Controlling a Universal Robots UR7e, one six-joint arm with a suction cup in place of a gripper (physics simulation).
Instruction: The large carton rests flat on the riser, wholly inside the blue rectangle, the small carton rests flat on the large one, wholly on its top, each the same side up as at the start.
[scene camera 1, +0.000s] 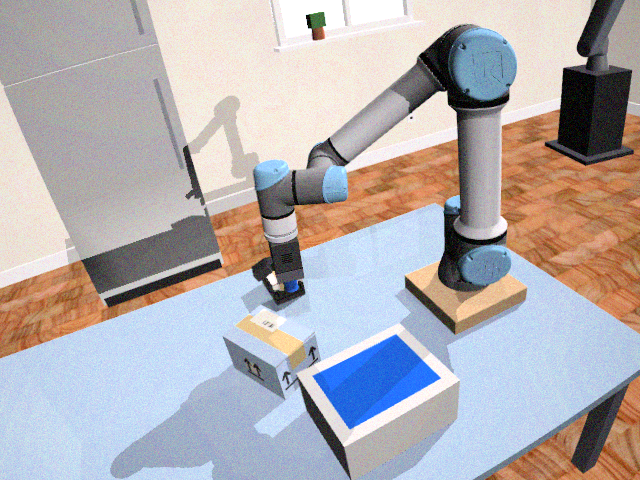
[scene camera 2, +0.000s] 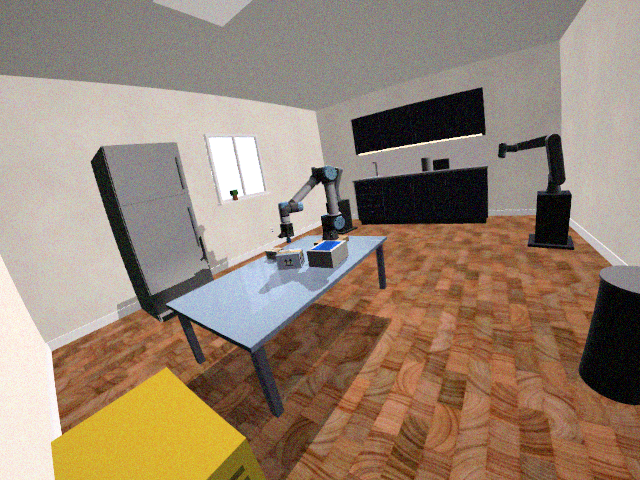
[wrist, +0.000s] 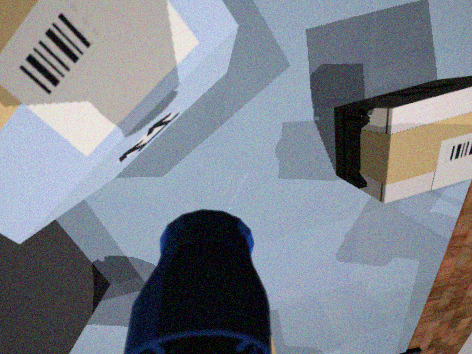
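The large carton (scene camera 1: 268, 343) (scene camera 2: 290, 259) (wrist: 50, 150), pale with tan tape and a label on top, stands flat on the table beside the riser (scene camera 1: 403, 428) (scene camera 2: 318, 259). The blue rectangle (scene camera 1: 377, 379) (scene camera 2: 328, 245) on the riser's top bears no carton. The small carton (scene camera 1: 272, 282) (scene camera 2: 271, 253) (wrist: 410, 155), with a white and tan top and dark sides, stands on the table behind the large one, partly hidden by the tool in scene camera 1. My gripper (scene camera 1: 292, 289) (scene camera 2: 288, 241) (wrist: 206, 215), a blue suction cup pointing down, is open and holds nothing. In the wrist view its tip appears between the cartons, touching neither.
My arm's base stands on a wooden block (scene camera 1: 465, 310) on the pale blue table (scene camera 1: 558, 330) (scene camera 2: 242, 299). A fridge (scene camera 1: 103, 155) (scene camera 2: 155, 222) stands beyond the table. A second dark robot (scene camera 2: 554, 165) and a yellow box (scene camera 2: 149, 428) stand away from it.
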